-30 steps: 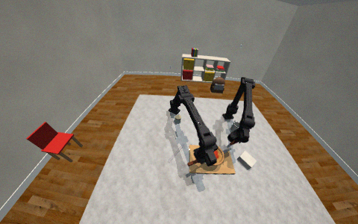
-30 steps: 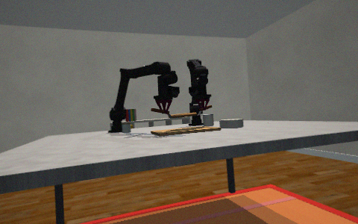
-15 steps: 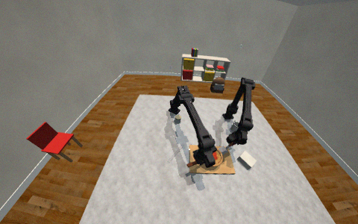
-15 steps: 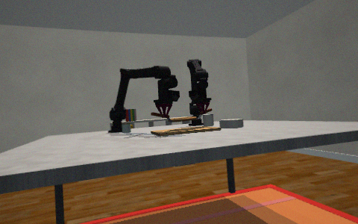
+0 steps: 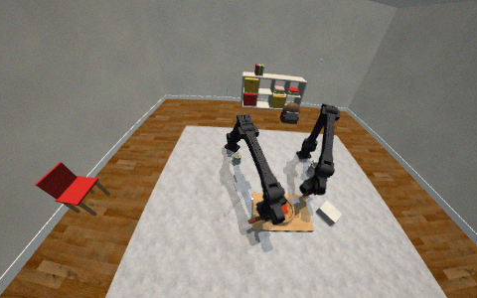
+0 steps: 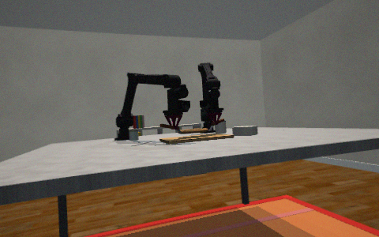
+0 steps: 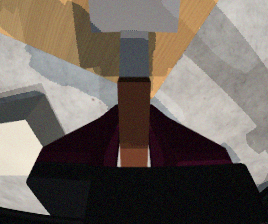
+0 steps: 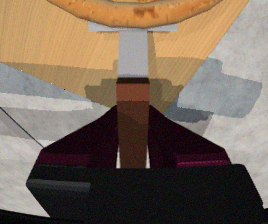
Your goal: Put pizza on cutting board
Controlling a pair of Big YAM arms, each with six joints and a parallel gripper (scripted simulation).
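Right now my right hand is 70 mm past the pizza, 120 mm to the right of it and 30 mm above it. From my right hand the other things lie so: wooden cutting board 80 mm behind, 130 mm to the left, 70 mm below; then cup 460 mm behind, 190 mm to the right, 40 mm below.
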